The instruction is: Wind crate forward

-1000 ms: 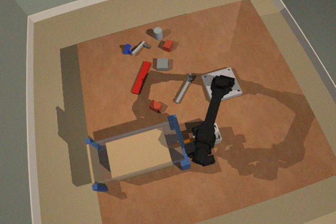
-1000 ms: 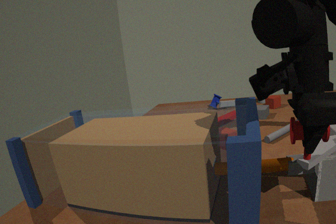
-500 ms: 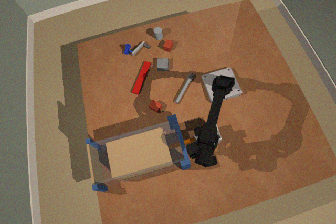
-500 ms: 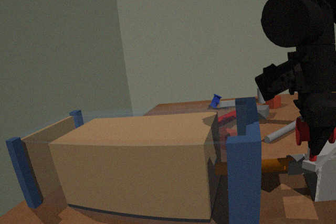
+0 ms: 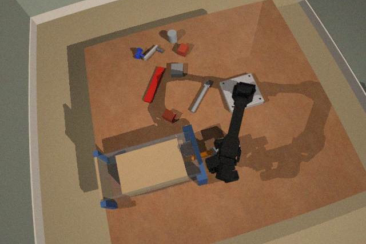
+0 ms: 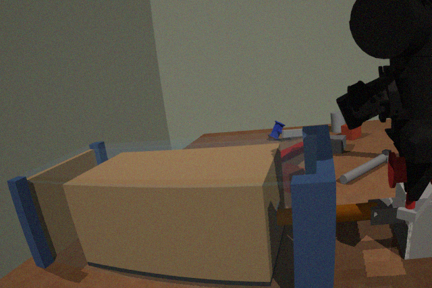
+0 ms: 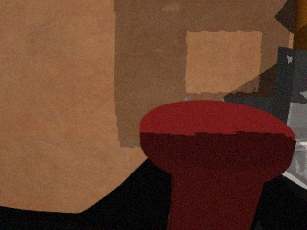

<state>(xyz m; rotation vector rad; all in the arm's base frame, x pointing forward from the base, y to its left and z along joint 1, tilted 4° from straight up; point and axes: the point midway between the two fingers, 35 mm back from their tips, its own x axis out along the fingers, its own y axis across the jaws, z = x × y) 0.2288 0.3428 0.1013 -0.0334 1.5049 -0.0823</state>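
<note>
Now: the winch handle 20 mm behind my gripper tip, 30 mm to the right of it and 10 mm below it. From my gripper tip the other things lie so: red knob 20 mm above; grey winch 70 mm behind, 90 mm to the right, 80 mm below; blue frame 100 mm ahead, 80 mm to the right, 10 mm below.
</note>
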